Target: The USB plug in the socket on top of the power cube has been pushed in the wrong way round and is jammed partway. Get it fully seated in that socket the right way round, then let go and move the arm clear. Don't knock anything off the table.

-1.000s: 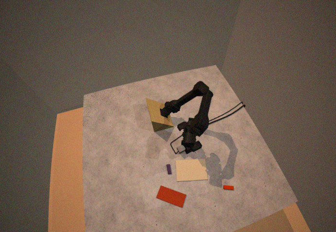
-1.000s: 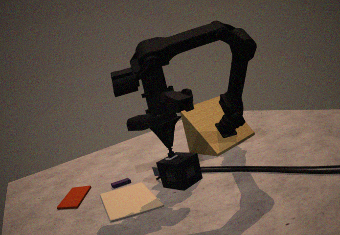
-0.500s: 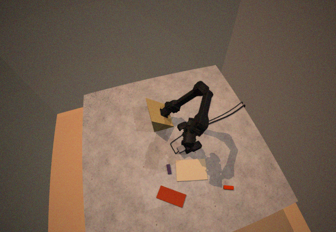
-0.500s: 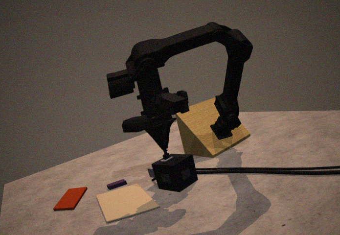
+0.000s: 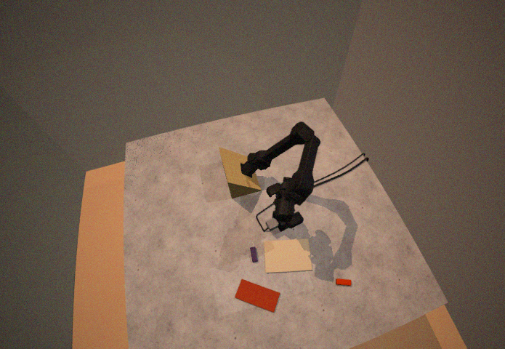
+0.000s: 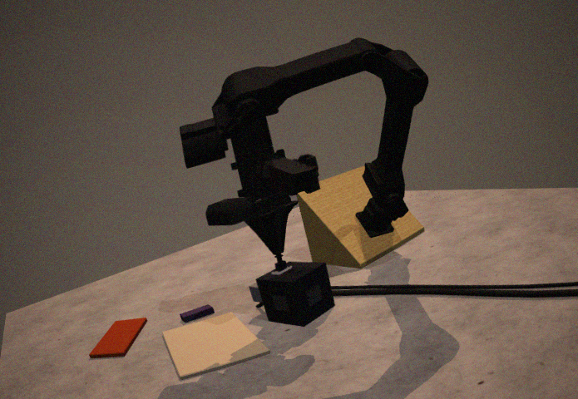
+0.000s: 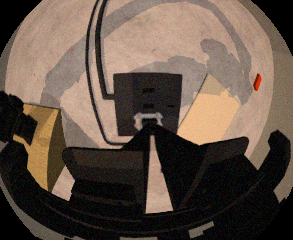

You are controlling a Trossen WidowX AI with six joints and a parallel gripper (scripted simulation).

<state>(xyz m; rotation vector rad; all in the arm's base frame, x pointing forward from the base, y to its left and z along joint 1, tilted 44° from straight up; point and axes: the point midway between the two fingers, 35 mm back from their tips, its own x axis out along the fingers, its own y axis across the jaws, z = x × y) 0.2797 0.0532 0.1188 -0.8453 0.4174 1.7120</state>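
Right now my gripper tip is 2 cm above the black USB plug. The rest, counted from my gripper tip: red plate (29 cm ahead, 15 cm to the right, 10 cm below); then purple block (13 cm ahead, 14 cm to the right, 10 cm below); then cream tile (15 cm ahead, 10 cm below).
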